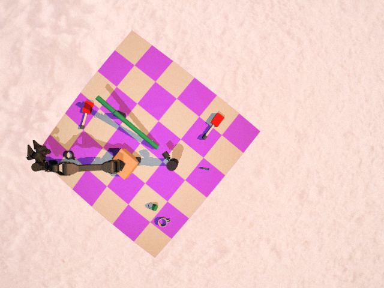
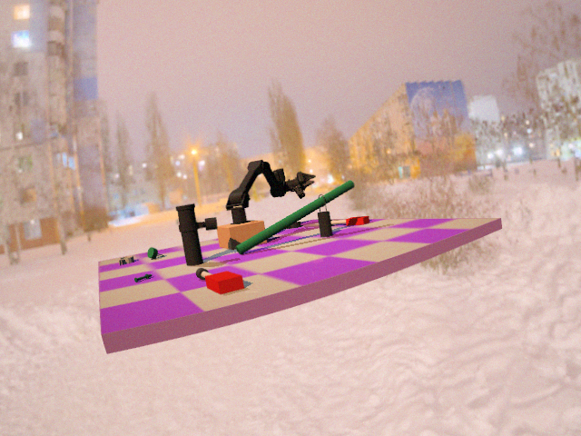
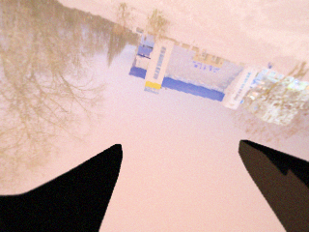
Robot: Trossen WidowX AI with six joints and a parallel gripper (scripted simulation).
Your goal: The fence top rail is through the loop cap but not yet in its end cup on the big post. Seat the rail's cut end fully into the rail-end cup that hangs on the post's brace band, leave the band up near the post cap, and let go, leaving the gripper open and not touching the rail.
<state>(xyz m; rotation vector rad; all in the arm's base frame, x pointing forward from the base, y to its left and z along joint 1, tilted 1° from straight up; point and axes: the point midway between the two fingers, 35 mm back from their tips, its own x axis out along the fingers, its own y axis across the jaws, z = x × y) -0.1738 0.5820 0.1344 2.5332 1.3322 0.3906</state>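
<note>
Right now my gripper tip is 880 mm to the left of the rail-end cup, 380 mm short of it and 110 mm above it. The rest, counted from my gripper tip: short dark post (470 mm ahead, 420 mm to the right, 130 mm below); then small bolt (1170 mm to the right, 430 mm ahead, 230 mm below); then small green cap (950 mm to the right, 220 mm below, 20 mm behind).
</note>
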